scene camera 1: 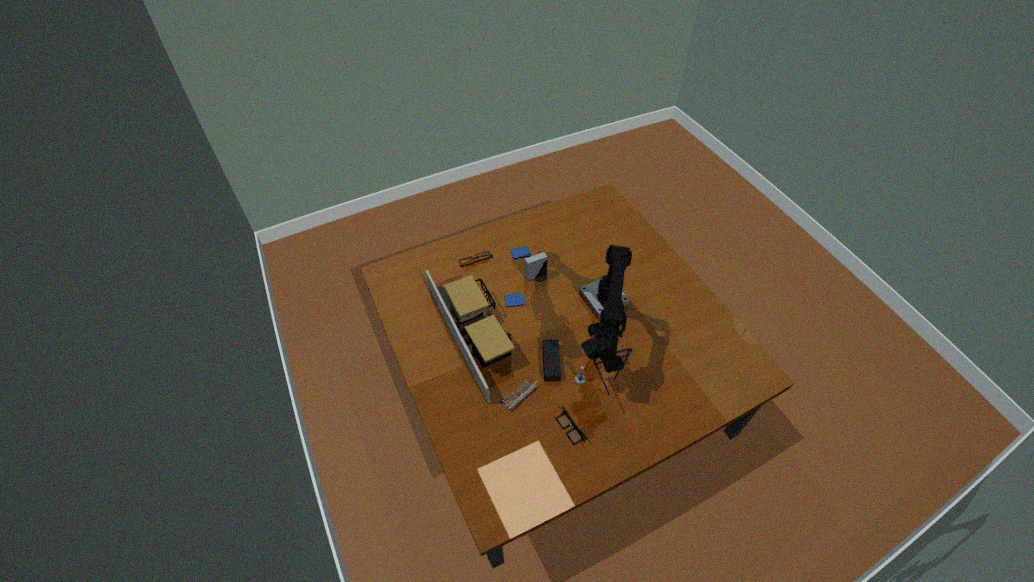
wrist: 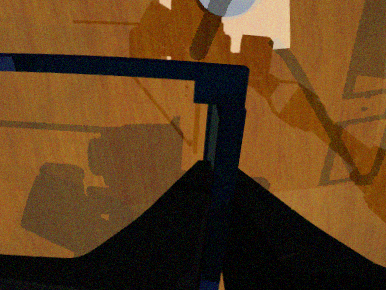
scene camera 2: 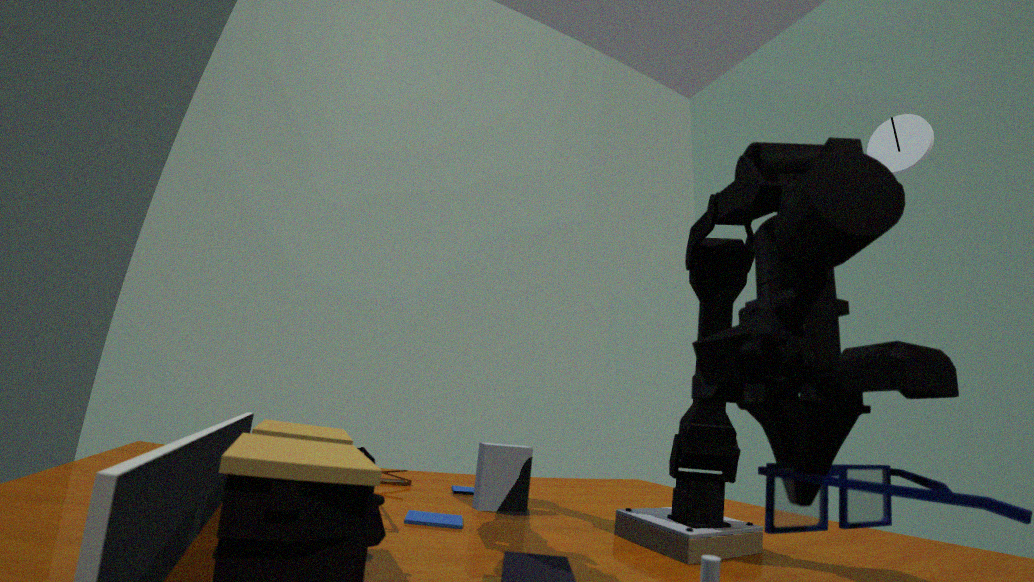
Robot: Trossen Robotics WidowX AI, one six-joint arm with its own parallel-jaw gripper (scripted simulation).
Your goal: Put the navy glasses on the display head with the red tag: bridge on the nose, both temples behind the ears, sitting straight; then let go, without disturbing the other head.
same spot on display head: [scene camera 1: 490, 343] = [scene camera 2: 291, 452]
